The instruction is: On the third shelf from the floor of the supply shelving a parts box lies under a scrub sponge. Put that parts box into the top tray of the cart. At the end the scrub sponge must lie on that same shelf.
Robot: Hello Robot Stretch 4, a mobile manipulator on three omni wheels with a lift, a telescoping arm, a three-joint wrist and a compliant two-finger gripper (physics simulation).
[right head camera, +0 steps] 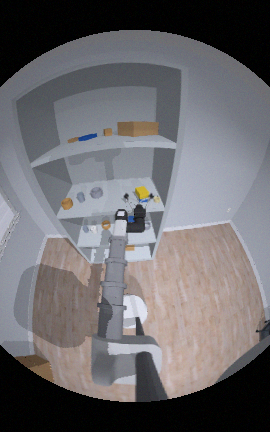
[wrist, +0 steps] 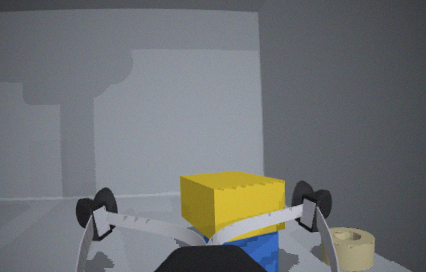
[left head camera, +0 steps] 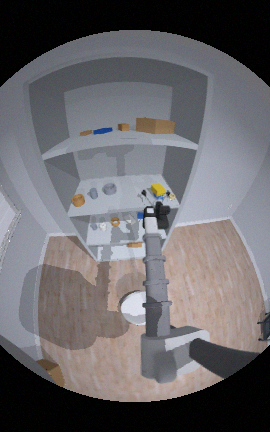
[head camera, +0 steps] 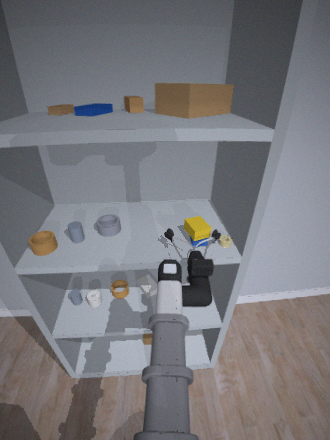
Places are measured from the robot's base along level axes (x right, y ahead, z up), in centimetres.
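Where they show: gripper, between the fingertips: (right head camera: 138,193) (wrist: 205,202) (left head camera: 155,190) (head camera: 192,231); robot's base, origin of its link: (right head camera: 128,310) (left head camera: 139,306).
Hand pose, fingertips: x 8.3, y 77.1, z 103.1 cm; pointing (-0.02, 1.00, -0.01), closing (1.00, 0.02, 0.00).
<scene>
Things, the pixels of their centre, and the offset from my fingertips. Level surfaces: height alone.
- yellow scrub sponge, middle of its body: (wrist: 227,200) (head camera: 197,228) (right head camera: 141,192) (left head camera: 157,189) dx +2.2, dy +2.9, dz -0.6 cm
- blue parts box, middle of its body: (wrist: 235,238) (right head camera: 142,195) dx +3.0, dy +3.7, dz -4.8 cm
- third shelf, height of its surface: dz -6.8 cm
- beige ring, middle of its body: (wrist: 347,247) (head camera: 225,241) dx +13.9, dy +1.1, dz -5.6 cm
- grey ring, middle of its body: (head camera: 108,225) (left head camera: 109,188) (right head camera: 96,192) dx -35.0, dy +8.8, dz -4.4 cm
- grey cylinder, middle of its body: (head camera: 76,232) dx -46.7, dy +1.8, dz -3.3 cm
- orange ring, middle of its body: (head camera: 43,242) (left head camera: 77,199) (right head camera: 66,203) dx -58.1, dy -4.5, dz -4.3 cm
- large cardboard box, middle of its body: (head camera: 195,98) (right head camera: 138,127) (left head camera: 156,124) dx -0.3, dy +21.8, dz +43.9 cm
The yellow scrub sponge (head camera: 197,226) (left head camera: 158,189) (right head camera: 142,192) (wrist: 250,207) lies on the blue parts box (head camera: 199,242) (right head camera: 144,200) (wrist: 265,252), near the right end of the third shelf (head camera: 140,247). The sponge overhangs the box, and the box's lower part is hidden in the wrist view. My gripper (head camera: 193,234) (left head camera: 156,193) (right head camera: 139,197) (wrist: 205,202) is open and empty, its fingertips spread wide at about sponge height. In the wrist view the sponge stands right of the middle between them, nearer the right fingertip. The cart does not clearly show.
A beige ring (head camera: 225,241) (wrist: 350,250) stands close right of the box, by the side wall. A grey ring (head camera: 109,225), grey cylinder (head camera: 76,232) and orange ring (head camera: 43,243) stand left. The shelf above holds a large cardboard box (head camera: 194,100). A dark frame (left head camera: 265,325) shows at right.
</scene>
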